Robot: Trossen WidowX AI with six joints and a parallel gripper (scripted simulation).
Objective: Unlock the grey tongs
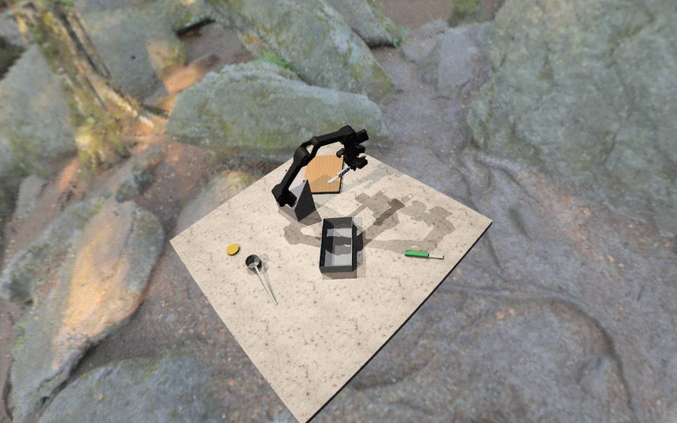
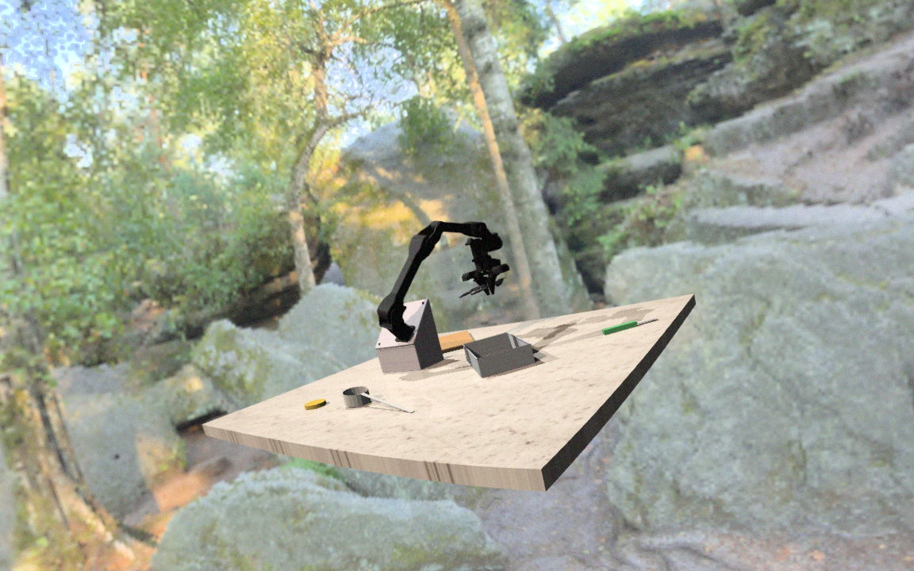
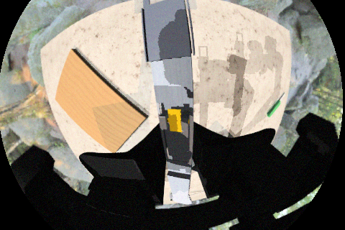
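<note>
Now: the small yellow part 40 mm above my gripper tip and 20 mm to the left of it. Also, from my gripper tip: green-handled tool: 580 mm ahead, 160 mm below, 50 mm to the right; roasting tin: 330 mm to the right, 230 mm ahead, 140 mm below; wooden board: 280 mm behind, 160 mm below, 40 mm to the right.
</note>
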